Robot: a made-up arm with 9 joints.
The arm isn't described. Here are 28 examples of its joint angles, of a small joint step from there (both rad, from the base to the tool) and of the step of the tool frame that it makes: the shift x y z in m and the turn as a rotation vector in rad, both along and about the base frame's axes.
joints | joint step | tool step
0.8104 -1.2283 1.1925 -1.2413 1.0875 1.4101 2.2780 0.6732 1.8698 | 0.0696 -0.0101 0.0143 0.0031 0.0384 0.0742 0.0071 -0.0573 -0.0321 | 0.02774 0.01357 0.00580 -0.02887 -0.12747 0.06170
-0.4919 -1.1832 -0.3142 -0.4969 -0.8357 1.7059 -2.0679 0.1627 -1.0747 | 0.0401 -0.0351 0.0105 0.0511 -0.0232 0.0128 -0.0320 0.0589 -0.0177 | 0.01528 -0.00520 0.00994 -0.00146 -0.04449 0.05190
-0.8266 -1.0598 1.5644 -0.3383 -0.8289 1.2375 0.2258 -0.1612 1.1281 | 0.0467 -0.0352 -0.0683 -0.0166 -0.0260 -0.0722 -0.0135 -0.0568 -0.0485 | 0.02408 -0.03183 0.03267 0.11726 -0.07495 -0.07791
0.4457 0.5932 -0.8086 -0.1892 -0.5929 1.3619 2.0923 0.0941 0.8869 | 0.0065 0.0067 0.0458 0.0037 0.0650 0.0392 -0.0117 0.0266 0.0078 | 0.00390 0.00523 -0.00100 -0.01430 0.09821 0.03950
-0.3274 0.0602 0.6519 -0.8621 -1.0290 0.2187 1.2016 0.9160 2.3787 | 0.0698 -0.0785 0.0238 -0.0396 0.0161 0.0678 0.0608 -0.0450 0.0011 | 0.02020 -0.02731 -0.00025 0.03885 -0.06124 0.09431
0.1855 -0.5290 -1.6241 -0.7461 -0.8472 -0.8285 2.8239 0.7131 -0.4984 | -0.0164 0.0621 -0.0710 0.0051 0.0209 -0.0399 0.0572 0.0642 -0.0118 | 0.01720 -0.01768 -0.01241 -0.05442 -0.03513 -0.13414
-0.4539 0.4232 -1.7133 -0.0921 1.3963 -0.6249 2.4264 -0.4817 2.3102 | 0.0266 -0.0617 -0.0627 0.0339 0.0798 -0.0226 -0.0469 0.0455 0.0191 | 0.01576 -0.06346 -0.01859 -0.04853 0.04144 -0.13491
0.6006 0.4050 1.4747 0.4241 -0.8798 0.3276 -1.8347 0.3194 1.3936 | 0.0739 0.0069 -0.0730 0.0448 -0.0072 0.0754 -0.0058 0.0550 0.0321 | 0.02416 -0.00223 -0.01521 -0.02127 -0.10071 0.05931
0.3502 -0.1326 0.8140 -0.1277 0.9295 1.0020 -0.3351 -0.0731 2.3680 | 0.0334 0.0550 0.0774 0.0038 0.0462 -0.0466 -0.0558 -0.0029 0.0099 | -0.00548 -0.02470 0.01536 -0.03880 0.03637 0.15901
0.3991 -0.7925 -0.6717 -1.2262 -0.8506 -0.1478 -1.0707 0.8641 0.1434 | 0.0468 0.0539 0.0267 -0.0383 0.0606 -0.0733 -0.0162 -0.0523 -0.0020 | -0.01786 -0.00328 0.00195 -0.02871 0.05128 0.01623
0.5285 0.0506 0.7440 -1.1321 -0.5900 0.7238 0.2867 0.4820 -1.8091 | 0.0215 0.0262 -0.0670 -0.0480 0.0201 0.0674 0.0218 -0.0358 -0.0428 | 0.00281 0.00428 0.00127 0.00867 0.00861 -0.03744
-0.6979 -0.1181 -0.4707 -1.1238 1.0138 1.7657 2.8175 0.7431 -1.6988 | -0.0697 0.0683 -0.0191 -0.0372 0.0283 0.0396 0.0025 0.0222 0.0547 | -0.04086 0.00656 -0.02652 0.04000 0.02048 -0.10091
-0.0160 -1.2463 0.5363 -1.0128 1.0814 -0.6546 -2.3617 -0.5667 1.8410 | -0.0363 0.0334 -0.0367 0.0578 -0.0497 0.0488 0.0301 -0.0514 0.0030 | -0.01581 -0.00234 -0.02101 0.03043 0.10183 -0.07955
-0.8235 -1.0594 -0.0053 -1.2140 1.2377 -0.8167 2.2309 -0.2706 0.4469 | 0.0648 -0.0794 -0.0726 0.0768 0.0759 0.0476 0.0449 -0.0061 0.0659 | 0.02417 -0.03674 0.02132 -0.10552 0.00391 -0.12822
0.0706 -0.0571 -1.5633 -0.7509 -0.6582 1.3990 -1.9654 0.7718 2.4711 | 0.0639 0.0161 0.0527 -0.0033 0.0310 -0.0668 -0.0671 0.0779 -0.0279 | 0.02772 0.00699 0.01494 -0.02765 -0.07366 0.06038
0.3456 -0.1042 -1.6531 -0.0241 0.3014 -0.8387 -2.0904 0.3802 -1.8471 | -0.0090 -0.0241 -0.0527 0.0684 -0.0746 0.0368 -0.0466 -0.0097 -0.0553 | 0.01716 0.02139 0.01505 0.07379 0.01802 -0.07217
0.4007 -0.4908 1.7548 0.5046 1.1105 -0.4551 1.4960 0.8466 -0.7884 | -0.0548 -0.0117 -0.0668 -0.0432 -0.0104 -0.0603 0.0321 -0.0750 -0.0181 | -0.03430 0.01539 -0.01464 0.07451 0.00580 -0.01558
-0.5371 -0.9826 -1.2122 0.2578 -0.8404 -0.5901 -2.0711 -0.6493 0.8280 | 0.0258 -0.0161 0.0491 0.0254 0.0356 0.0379 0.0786 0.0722 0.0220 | -0.00005 0.00911 0.00915 -0.06280 -0.00221 0.00983
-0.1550 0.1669 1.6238 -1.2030 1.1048 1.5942 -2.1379 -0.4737 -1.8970 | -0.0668 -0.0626 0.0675 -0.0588 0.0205 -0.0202 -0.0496 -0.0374 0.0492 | -0.00437 0.02555 0.02545 0.12417 -0.02662 0.04118
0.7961 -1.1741 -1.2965 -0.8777 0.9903 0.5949 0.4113 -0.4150 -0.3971 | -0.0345 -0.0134 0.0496 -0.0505 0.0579 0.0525 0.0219 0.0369 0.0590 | -0.01203 -0.01813 0.01689 0.01445 0.06824 0.06603
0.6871 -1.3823 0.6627 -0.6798 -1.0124 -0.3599 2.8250 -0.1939 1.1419 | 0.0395 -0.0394 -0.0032 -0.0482 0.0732 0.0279 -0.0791 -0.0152 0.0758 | 0.03716 0.02437 0.02162 0.06908 -0.15552 -0.06015
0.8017 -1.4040 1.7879 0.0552 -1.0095 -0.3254 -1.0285 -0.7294 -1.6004 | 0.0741 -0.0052 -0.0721 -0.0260 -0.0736 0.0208 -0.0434 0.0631 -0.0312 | 0.01640 0.03316 -0.02029 -0.00287 0.08263 0.01104
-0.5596 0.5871 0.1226 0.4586 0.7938 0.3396 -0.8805 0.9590 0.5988 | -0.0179 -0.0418 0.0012 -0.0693 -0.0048 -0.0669 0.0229 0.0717 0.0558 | 0.02215 0.00082 0.02338 -0.00656 -0.19537 -0.04013
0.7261 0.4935 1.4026 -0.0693 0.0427 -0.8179 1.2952 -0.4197 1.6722 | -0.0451 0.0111 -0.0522 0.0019 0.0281 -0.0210 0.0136 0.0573 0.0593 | -0.03843 0.00310 0.00576 -0.00674 -0.02365 -0.01284
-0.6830 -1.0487 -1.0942 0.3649 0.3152 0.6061 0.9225 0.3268 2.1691 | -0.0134 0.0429 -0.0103 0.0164 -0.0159 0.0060 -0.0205 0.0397 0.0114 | -0.01077 0.00797 -0.02303 0.06266 -0.00202 -0.01880
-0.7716 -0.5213 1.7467 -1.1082 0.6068 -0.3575 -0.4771 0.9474 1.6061 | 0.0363 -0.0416 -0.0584 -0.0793 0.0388 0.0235 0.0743 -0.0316 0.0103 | 0.01234 -0.00768 -0.00022 0.04126 0.02438 0.01471
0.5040 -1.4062 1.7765 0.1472 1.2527 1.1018 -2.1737 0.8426 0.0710 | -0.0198 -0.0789 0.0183 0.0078 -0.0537 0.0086 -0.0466 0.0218 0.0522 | 0.02119 0.00801 0.01514 -0.00816 -0.07894 -0.00225
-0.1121 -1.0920 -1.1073 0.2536 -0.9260 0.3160 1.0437 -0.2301 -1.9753 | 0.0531 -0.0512 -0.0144 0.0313 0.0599 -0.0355 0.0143 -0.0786 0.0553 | 0.03283 -0.00450 0.00905 -0.05273 -0.01652 -0.07844
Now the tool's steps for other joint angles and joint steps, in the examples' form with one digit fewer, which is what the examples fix.
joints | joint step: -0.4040 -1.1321 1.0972 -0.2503 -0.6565 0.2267 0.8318 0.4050 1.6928 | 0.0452 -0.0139 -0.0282 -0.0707 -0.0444 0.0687 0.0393 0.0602 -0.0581
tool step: 0.0153 -0.0023 -0.0147 0.0220 0.1333 0.0338
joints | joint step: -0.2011 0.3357 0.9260 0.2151 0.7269 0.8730 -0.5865 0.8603 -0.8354 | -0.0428 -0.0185 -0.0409 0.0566 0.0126 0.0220 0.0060 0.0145 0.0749
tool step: 0.0056 0.0537 -0.0340 -0.1444 -0.0478 -0.1128
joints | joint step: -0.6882 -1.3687 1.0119 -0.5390 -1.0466 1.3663 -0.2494 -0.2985 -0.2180 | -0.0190 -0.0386 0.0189 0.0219 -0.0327 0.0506 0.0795 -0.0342 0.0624
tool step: 0.0067 0.0235 0.0062 -0.0890 0.0459 0.0367
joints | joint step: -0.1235 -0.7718 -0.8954 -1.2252 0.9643 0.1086 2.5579 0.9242 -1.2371 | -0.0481 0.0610 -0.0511 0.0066 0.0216 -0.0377 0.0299 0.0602 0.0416
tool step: 0.0088 0.0279 -0.0168 -0.0291 -0.0389 -0.0839
